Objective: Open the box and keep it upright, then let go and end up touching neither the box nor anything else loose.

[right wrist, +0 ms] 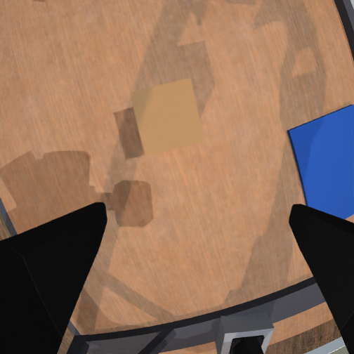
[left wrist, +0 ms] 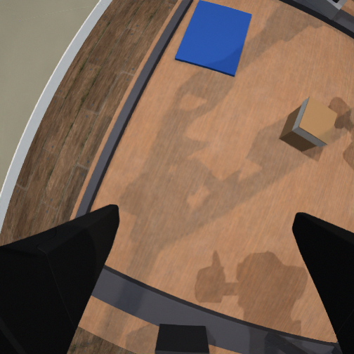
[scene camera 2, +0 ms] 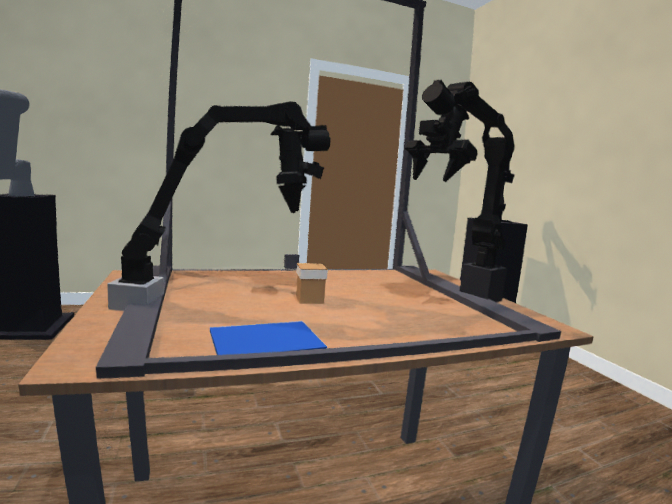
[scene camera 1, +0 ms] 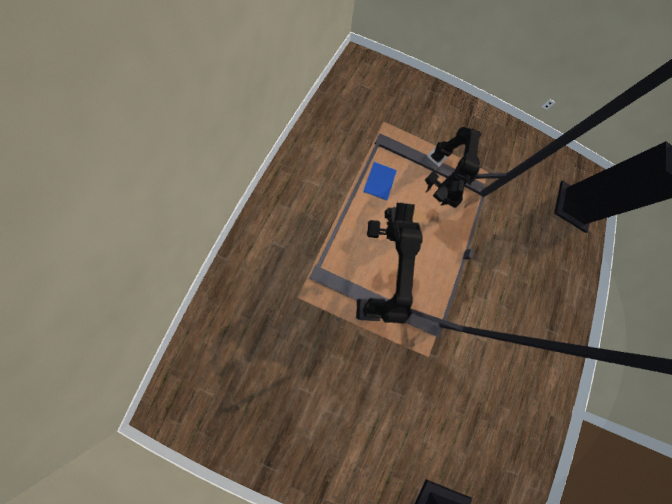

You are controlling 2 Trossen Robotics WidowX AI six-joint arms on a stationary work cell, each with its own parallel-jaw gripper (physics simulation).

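Pixels of known places: left gripper, fingertip midpoint: (scene camera 2: 428,180) (scene camera 1: 387,228); right gripper, fingertip midpoint: (scene camera 2: 295,211) (scene camera 1: 433,198); left arm's base at its link origin: (scene camera 2: 485,265) (scene camera 1: 370,310); right arm's base at its link origin: (scene camera 2: 136,280) (scene camera 1: 437,156).
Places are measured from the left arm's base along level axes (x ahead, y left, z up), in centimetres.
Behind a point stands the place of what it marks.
A small brown box (scene camera 2: 311,291) {x 50.8, y -21.6, z -7.4 cm} (left wrist: 315,120) (right wrist: 168,117) stands upright on the table (scene camera 2: 374,320) {x 44.7, y -3.3, z -10.8 cm}, its flat top on and a pale band below the top edge. It looks closed. I cannot make it out in scene camera 1. My left gripper (scene camera 2: 430,179) {x 33.2, y -0.1, z 24.3 cm} (left wrist: 208,218) is open and empty, high above the table, to the right of the box in scene camera 2. My right gripper (scene camera 2: 293,211) {x 54.5, y -26.1, z 13.5 cm} (right wrist: 200,213) is open and empty, above the table and near the box in that picture, clear of it. Its fingers overlap in that view.
A flat blue sheet (scene camera 1: 379,180) {x 73.9, y -4.8, z -10.1 cm} (scene camera 2: 265,337) {x 74.2, y -5.3, z -10.0 cm} (left wrist: 214,37) (right wrist: 325,162) lies on the table, nearer the front edge than the box in scene camera 2. Dark frame bars (scene camera 2: 336,355) {x 67.8, y 9.6, z -9.5 cm} run around the table top, and dark posts (scene camera 2: 415,108) {x -6.0, y -39.5, z 52.0 cm} rise at its back corners.
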